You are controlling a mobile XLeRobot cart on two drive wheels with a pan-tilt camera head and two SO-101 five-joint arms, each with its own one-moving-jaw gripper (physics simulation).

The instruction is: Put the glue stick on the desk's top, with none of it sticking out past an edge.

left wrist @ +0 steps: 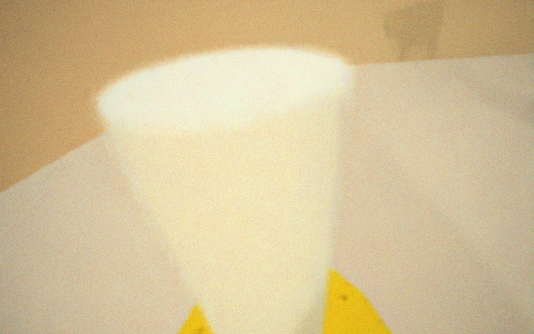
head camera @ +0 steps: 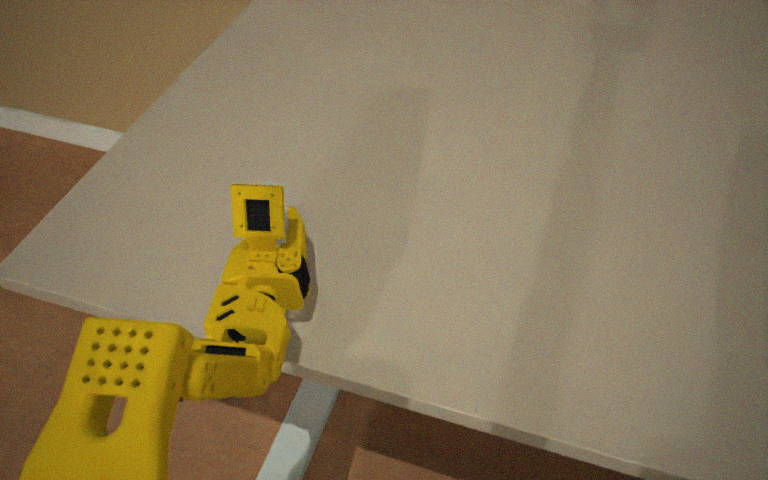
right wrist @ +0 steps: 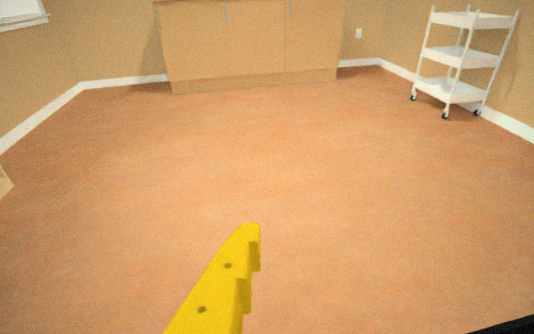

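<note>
The glue stick is a blurred, pale cream cylinder with a white end, large in the left wrist view. My left gripper is shut on it, with a yellow jaw showing on each side of it. In the head view this gripper is over the desk's top, inside the near edge; its camera mount hides the glue stick and most of the jaws. Whether the glue stick touches the desk cannot be told. My right gripper shows one notched jaw in front of the floor; it is fully open and empty.
The desk's near edge runs under my left arm, and its left edge slants up to a tan wall. A pale desk leg shows below. In the right wrist view a wooden cabinet and a white trolley stand far off.
</note>
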